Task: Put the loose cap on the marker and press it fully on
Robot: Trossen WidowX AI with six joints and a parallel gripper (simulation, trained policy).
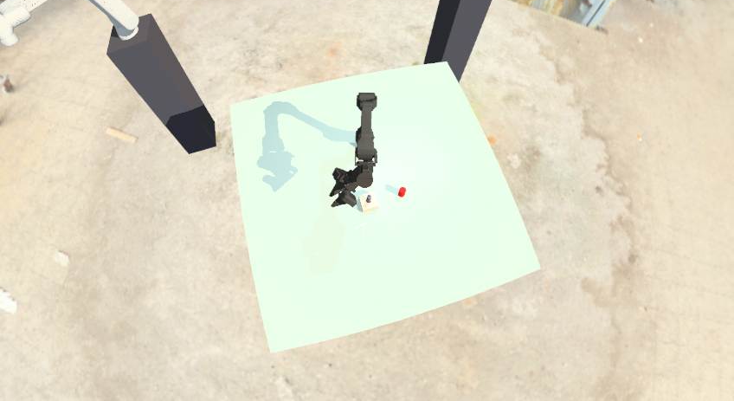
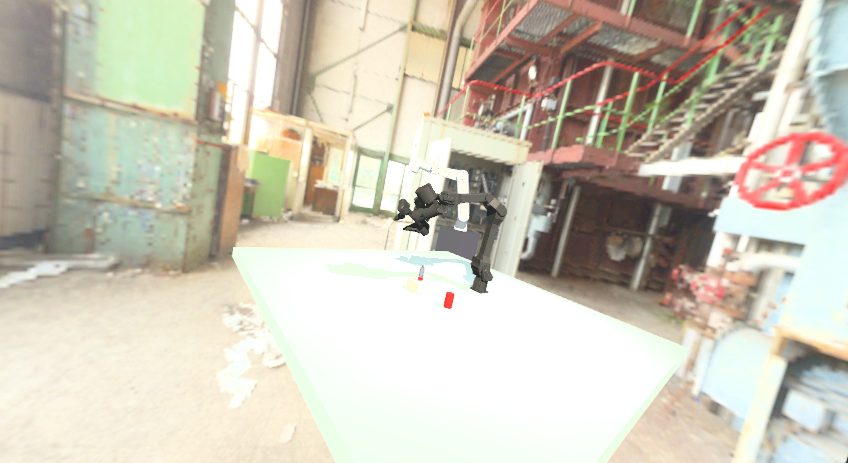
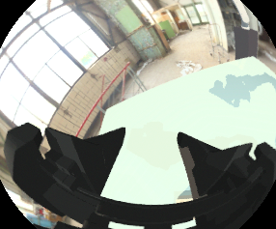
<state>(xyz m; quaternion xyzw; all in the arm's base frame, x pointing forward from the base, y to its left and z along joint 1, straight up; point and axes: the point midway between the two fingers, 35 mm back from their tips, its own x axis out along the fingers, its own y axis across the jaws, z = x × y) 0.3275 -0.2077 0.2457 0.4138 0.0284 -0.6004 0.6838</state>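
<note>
My gripper tip is 40 mm past the red cap, 330 mm to the right of it and 200 mm above it. From my gripper tip the other things lie so: holder block (30 mm behind, 170 mm to the left, 210 mm below).
</note>
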